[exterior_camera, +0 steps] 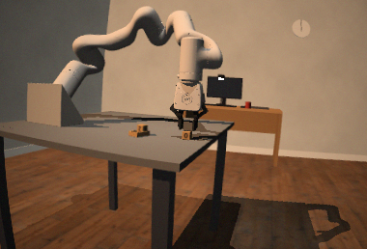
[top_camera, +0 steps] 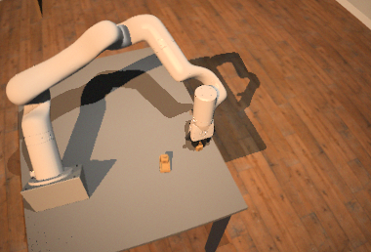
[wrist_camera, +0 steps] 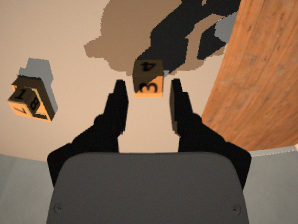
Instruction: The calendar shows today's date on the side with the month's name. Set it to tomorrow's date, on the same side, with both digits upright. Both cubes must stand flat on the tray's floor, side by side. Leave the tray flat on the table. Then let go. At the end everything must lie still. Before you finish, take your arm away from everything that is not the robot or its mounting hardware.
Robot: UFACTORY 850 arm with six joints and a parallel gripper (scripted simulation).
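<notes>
Now: the orange cube 4 cm below my hand. Round my hand: calendar cube 17 cm behind, 3 cm to the right, 3 cm below; orange tray 17 cm behind, 4 cm to the right, 4 cm below.
</notes>
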